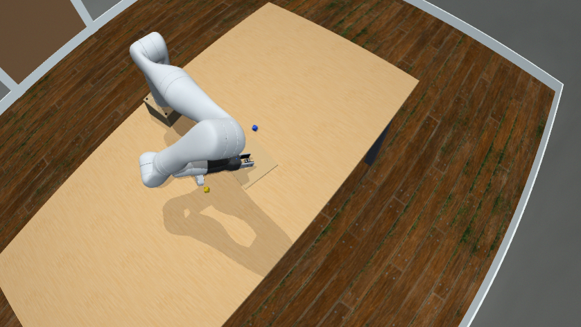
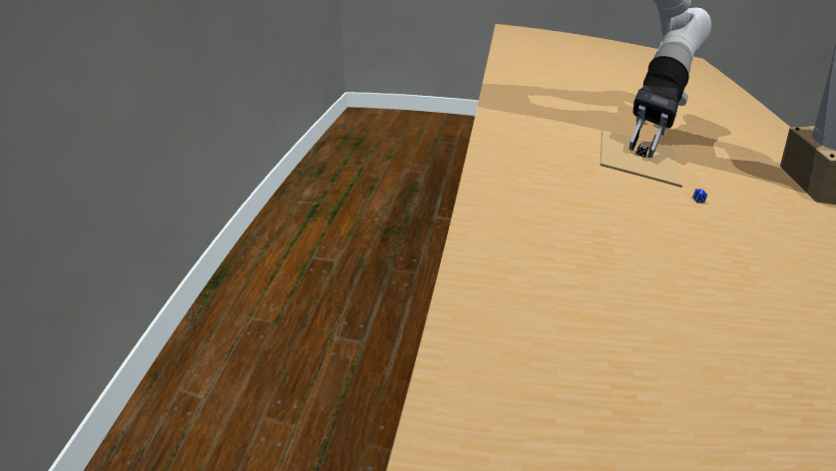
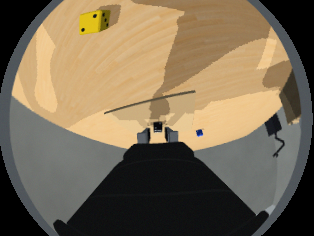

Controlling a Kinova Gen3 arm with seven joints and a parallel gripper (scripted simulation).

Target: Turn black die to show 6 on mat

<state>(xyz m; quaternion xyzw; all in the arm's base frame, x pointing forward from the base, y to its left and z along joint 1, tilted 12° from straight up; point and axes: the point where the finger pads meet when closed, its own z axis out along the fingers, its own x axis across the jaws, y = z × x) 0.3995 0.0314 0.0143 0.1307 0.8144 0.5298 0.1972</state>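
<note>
The black die lies 10 mm below my hand. The rest, counted from my hand: blue die (120 mm to the left, 80 mm behind, 20 mm below); tan mat (20 mm below, 10 mm to the left); yellow die (160 mm to the right, 40 mm behind, 20 mm below).
</note>
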